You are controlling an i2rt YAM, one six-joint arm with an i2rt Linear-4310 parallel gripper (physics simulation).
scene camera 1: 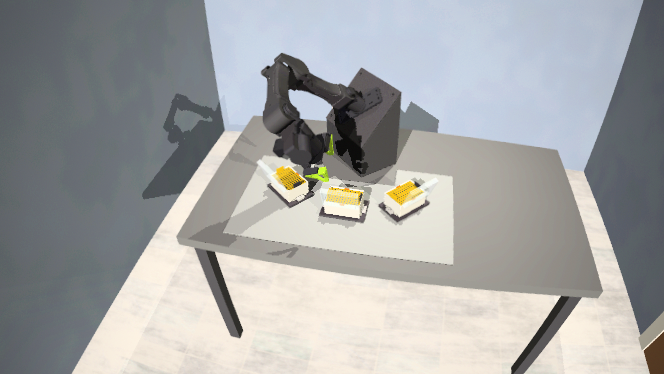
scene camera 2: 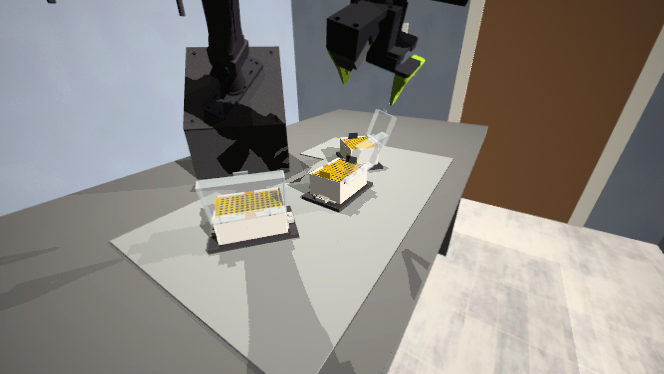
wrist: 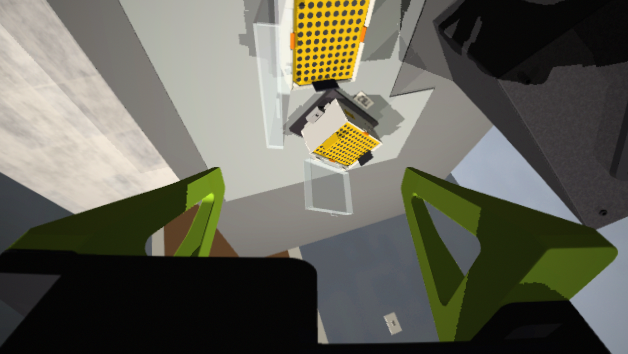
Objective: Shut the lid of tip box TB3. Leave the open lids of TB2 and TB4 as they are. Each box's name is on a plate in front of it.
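Frame: origin at the arm's base, x ahead, y right, z down, level; metres.
Seen in the pictures: gripper, fingertip midpoint: (scene camera 1: 329, 167) (scene camera 2: 368, 92) (wrist: 313, 177); arm's base at its link origin: (scene camera 1: 360, 106) (scene camera 2: 234, 86).
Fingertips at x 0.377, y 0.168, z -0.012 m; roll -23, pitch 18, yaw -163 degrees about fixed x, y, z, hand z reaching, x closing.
Offsets run from my fingertips to a thing's top centre. "*": to the spot under its first point. Level surfaces: height alone.
Three white boxes with yellow racks have open clear lids. The TB2 name plate {* dx -0.108, dy -0.238, dz +0.236 m} (wrist: 363, 100) stands by the right-hand box of scene camera 1 (scene camera 1: 404, 204) (scene camera 2: 361, 156) (wrist: 322, 125); its lid {dx +0.011, dy -0.299, dz +0.084 m} (scene camera 1: 429, 186) (scene camera 2: 381, 120) (wrist: 349, 195) is raised. The middle box {* dx -0.002, dy -0.039, dz +0.170 m} (scene camera 1: 342, 209) (scene camera 2: 353, 187) (wrist: 330, 45) has its lid {dx -0.002, dy -0.032, dz +0.084 m} (scene camera 2: 374, 156) (wrist: 270, 95) up on the table's front side. The left box {dx -0.199, dy +0.117, dz +0.172 m} (scene camera 1: 295, 194) (scene camera 2: 252, 229) has its lid {dx -0.159, dy +0.185, dz +0.084 m} (scene camera 1: 266, 168) (scene camera 2: 240, 182) up. Plates naming TB3 and TB4 are not readable. My gripper (scene camera 1: 328, 163) (scene camera 2: 368, 93) (wrist: 313, 177) is open and empty, above and behind the boxes.
The dark base block (scene camera 1: 382, 132) (scene camera 2: 235, 150) (wrist: 565, 120) stands behind the boxes. The boxes stand on dark pads on a pale mat {dz +0.238 m} (scene camera 1: 400, 245) (scene camera 2: 320, 280) (wrist: 170, 75) on the grey table {dz +0.241 m} (scene camera 1: 515, 225) (scene camera 2: 115, 205). A raised lid also stands between neighbouring boxes in the second scene view.
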